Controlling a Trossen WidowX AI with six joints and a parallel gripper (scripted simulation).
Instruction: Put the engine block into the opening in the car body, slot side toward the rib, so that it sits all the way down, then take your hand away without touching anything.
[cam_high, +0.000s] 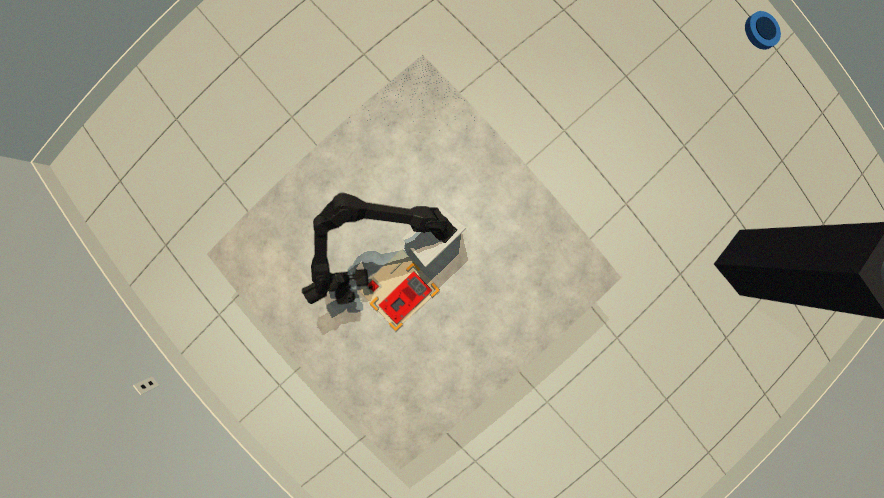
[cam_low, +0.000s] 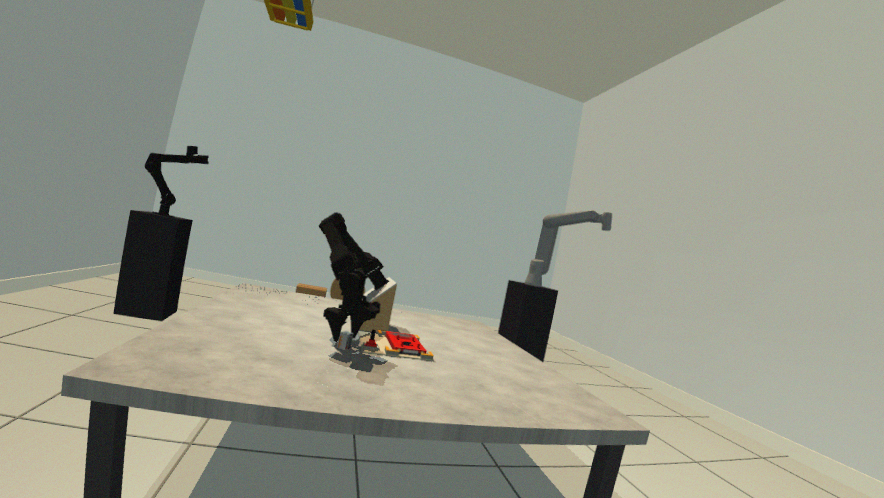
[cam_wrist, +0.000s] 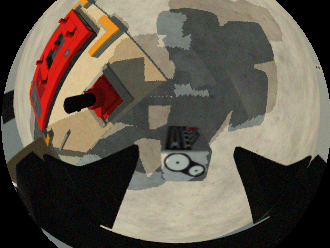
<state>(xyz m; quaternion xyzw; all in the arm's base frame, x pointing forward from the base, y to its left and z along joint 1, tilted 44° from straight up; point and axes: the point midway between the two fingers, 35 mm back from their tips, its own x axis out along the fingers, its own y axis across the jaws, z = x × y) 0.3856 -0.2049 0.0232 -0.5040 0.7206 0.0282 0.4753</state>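
My gripper tip is 1 cm past the grey engine block.
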